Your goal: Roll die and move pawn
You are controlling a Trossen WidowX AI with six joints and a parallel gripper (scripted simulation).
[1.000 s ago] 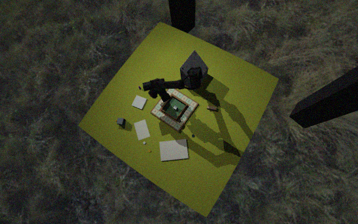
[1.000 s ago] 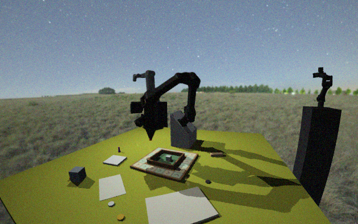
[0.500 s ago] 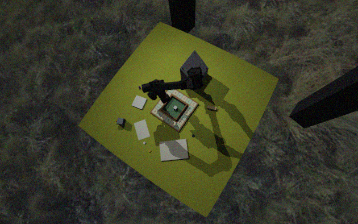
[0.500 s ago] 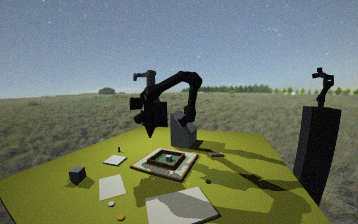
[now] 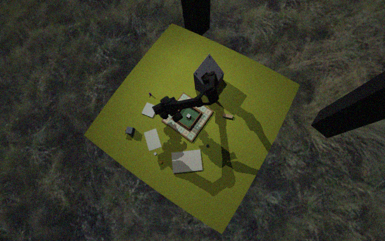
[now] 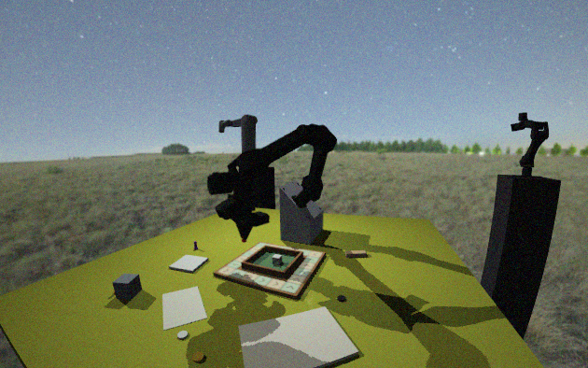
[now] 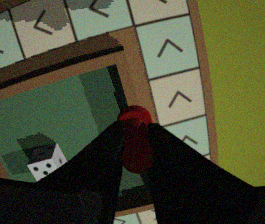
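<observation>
My gripper tip is 8 cm to the right of the grey die, 8 cm above it and 7 cm past it. From my gripper tip the other things lie so: green dice tray (10 cm below, 7 cm to the left, 7 cm behind); then purple pawn (29 cm to the right, 9 cm below, 1 cm behind); then red pawn (1 cm above).
</observation>
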